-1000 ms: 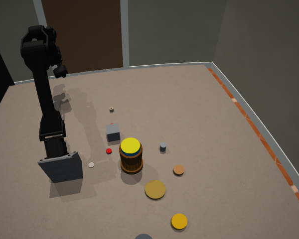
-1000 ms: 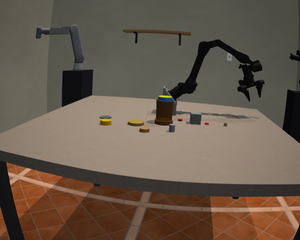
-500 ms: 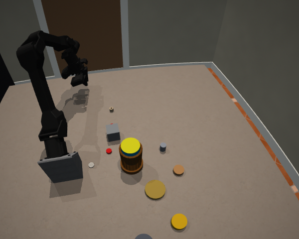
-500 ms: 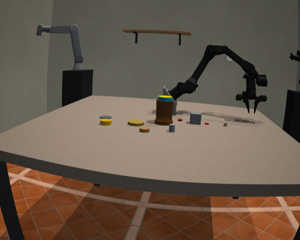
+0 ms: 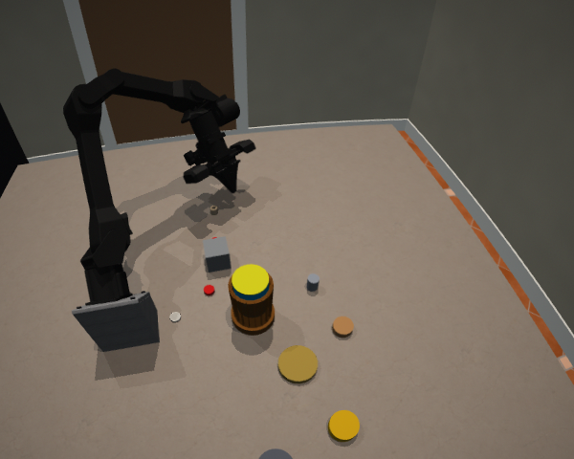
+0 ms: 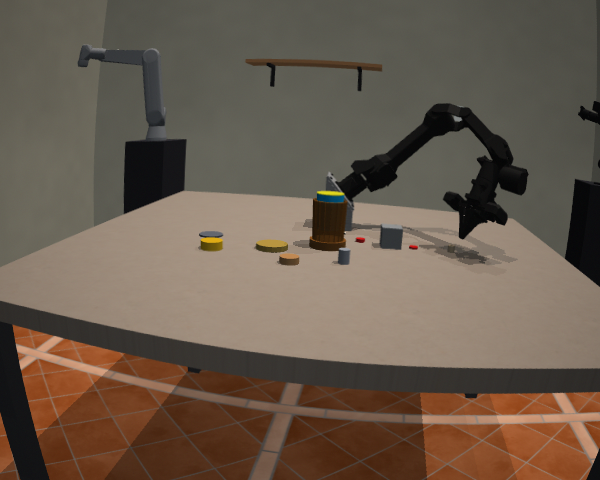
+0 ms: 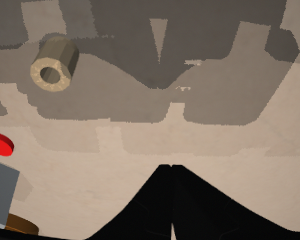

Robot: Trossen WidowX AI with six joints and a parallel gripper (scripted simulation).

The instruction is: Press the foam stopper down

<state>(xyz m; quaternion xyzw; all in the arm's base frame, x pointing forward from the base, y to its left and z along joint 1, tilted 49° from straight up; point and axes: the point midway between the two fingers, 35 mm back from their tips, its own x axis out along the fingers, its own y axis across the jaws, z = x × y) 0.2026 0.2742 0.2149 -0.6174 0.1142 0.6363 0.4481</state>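
The foam stopper lies 33 cm to the right of my hand, 4 cm ahead of it and 4 cm above it. From my hand the other things lie so: small beige ring: 7 cm below, 4 cm behind, 3 cm to the right; grey cube: 19 cm to the right, 5 cm below, 3 cm behind; red button: 26 cm to the right, 7 cm below, 4 cm behind.
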